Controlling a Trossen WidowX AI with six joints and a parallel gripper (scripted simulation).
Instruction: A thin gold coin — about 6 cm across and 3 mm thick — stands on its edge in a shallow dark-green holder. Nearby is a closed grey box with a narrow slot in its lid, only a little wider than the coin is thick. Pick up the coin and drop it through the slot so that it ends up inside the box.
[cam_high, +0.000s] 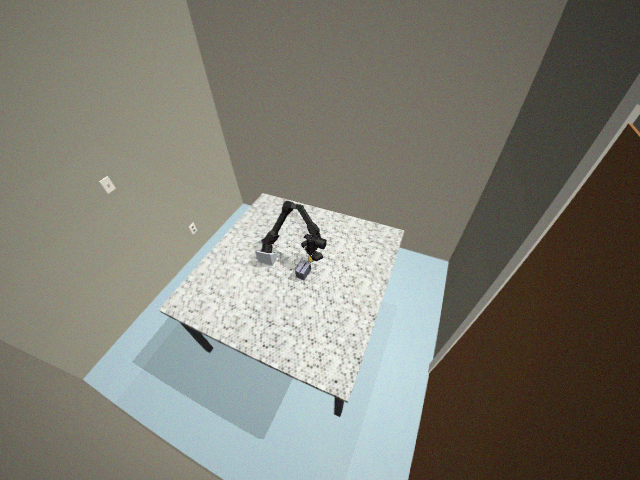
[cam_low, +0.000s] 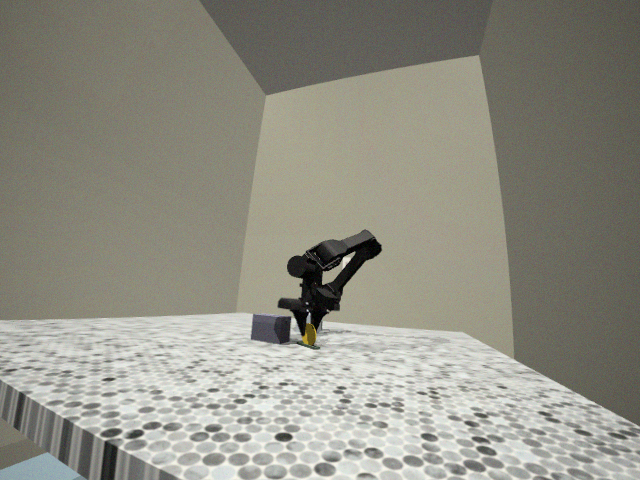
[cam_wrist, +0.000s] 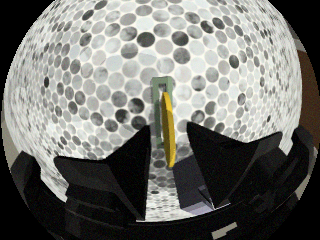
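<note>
The coin lies right at my gripper tip.
</note>
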